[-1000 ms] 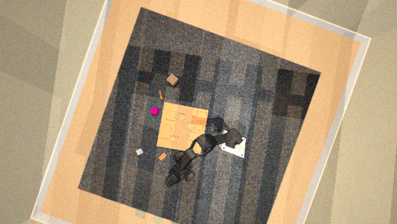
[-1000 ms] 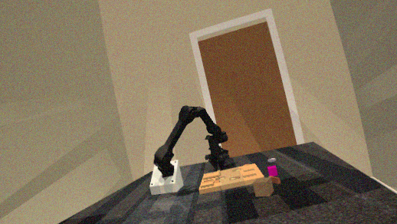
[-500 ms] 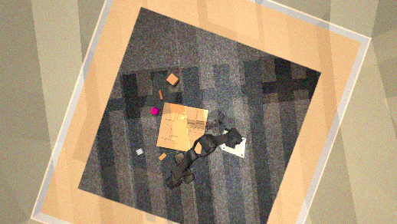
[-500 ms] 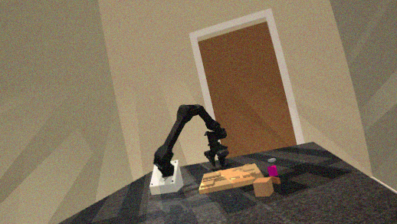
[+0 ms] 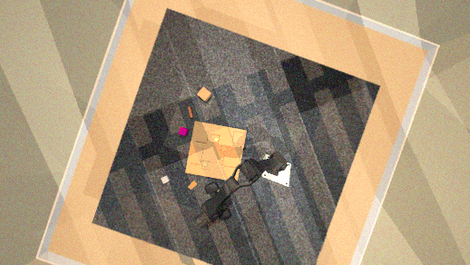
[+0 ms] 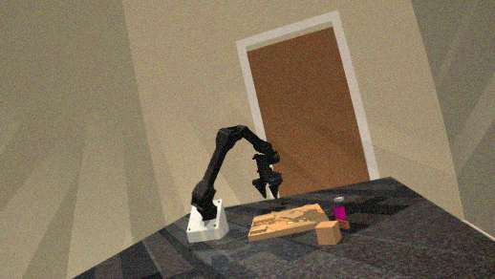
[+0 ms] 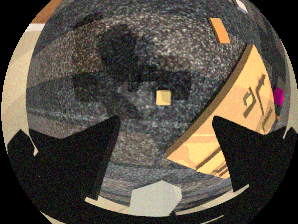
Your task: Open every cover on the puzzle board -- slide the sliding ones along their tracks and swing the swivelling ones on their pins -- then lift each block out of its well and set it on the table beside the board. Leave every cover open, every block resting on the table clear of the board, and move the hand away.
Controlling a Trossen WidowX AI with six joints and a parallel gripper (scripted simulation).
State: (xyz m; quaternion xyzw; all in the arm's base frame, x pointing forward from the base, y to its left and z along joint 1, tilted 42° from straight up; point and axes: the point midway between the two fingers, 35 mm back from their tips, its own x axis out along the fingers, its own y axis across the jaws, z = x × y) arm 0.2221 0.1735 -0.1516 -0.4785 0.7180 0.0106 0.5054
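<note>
Now: the tan wooden puzzle board 23 cm to the right of my gripper tip, 10 cm ahead of it and 6 cm below it. Round my gripper tip: magenta block (30 cm ahead, 26 cm to the right, 6 cm below); orange block (37 cm to the right, 30 cm ahead, 6 cm below); grey block (31 cm ahead, 7 cm below, 3 cm to the left).
</note>
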